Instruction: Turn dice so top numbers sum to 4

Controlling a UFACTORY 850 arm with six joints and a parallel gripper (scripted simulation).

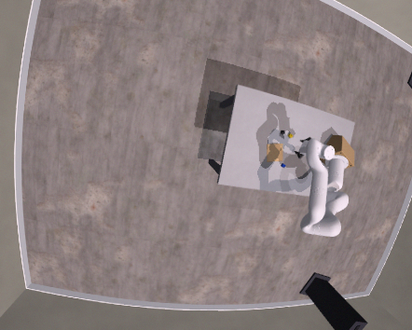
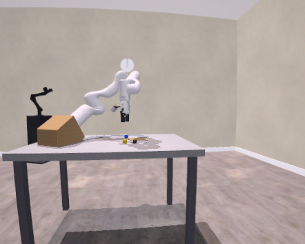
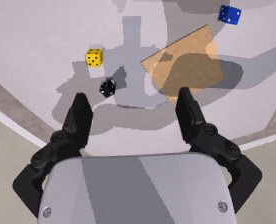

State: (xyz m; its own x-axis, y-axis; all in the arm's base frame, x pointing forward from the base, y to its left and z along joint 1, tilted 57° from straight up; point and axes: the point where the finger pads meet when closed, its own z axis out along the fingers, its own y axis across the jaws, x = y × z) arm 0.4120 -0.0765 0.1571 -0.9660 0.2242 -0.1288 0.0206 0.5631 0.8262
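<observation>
My hand is 15 cm above the yellow die, 7 cm to the left of it and 2 cm short of it. Round my hand: tan mat: 16 cm below, 11 cm to the left, 7 cm ahead; then black die: 15 cm below, 10 cm ahead, 6 cm to the right; then blue die: 16 cm to the left, 15 cm below, 5 cm behind.
</observation>
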